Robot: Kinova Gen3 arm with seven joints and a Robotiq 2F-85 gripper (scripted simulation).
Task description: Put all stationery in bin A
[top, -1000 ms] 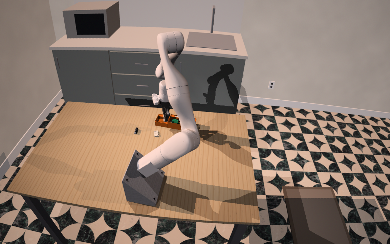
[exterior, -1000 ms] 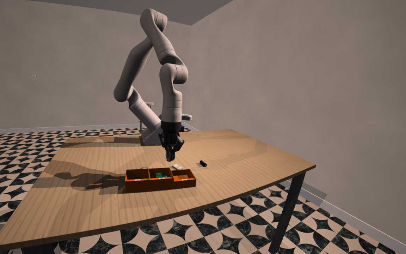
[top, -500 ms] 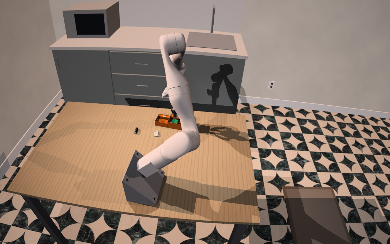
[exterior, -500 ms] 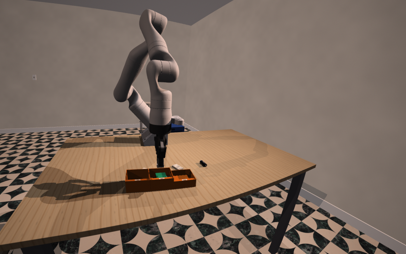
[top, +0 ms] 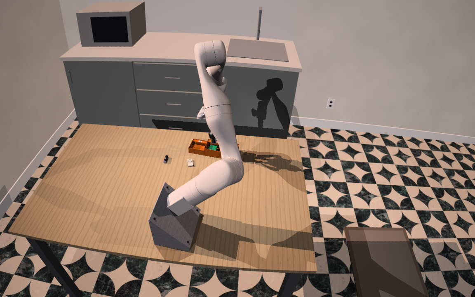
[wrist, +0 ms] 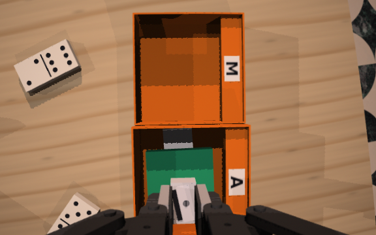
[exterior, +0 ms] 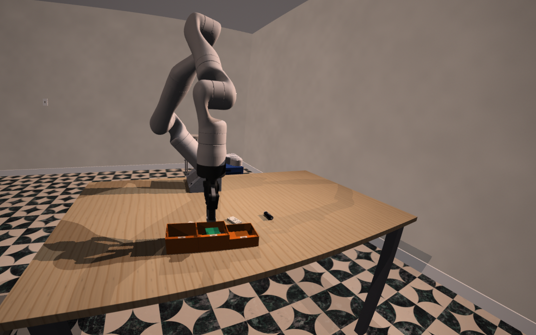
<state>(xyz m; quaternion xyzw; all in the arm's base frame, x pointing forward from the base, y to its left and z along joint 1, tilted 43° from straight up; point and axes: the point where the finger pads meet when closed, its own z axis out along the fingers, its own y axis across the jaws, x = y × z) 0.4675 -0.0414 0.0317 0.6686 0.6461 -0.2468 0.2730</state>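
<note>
The white pencil sharpener lies 20 mm below my hand. From my hand the other things lie so: orange three-compartment bin (10 mm ahead, 70 mm below); then green-and-white eraser (10 mm to the left, 80 mm below); then green block (10 mm to the left, 70 mm below).
</note>
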